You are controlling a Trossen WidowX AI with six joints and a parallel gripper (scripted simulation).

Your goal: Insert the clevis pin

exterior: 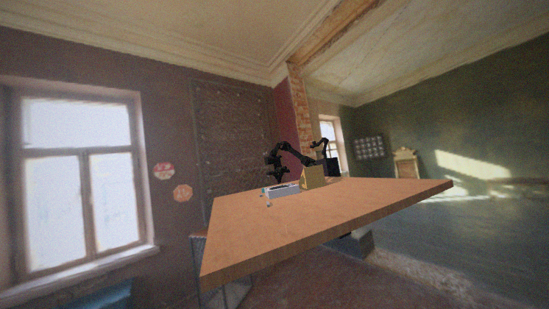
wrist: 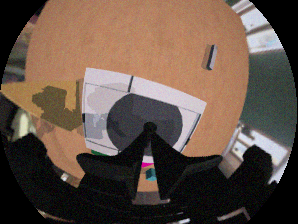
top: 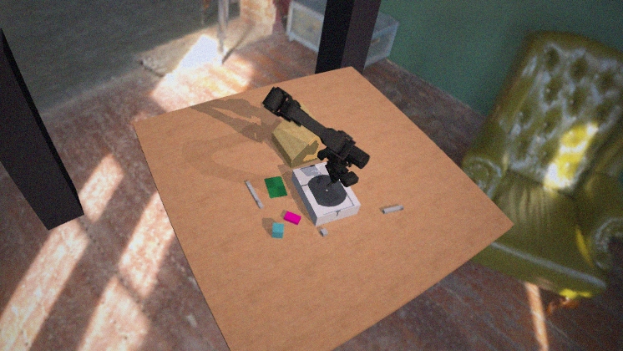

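Now: the dark grey disc 4 cm below my gripper tip and 2 cm to the right of it. The rest, counted from my gripper tip: dark clevis pin: 1 cm to the right; then rimmed tray: 5 cm below, 2 cm to the right, 2 cm behind; then small grey cube: 13 cm to the right, 13 cm ahead, 9 cm below.
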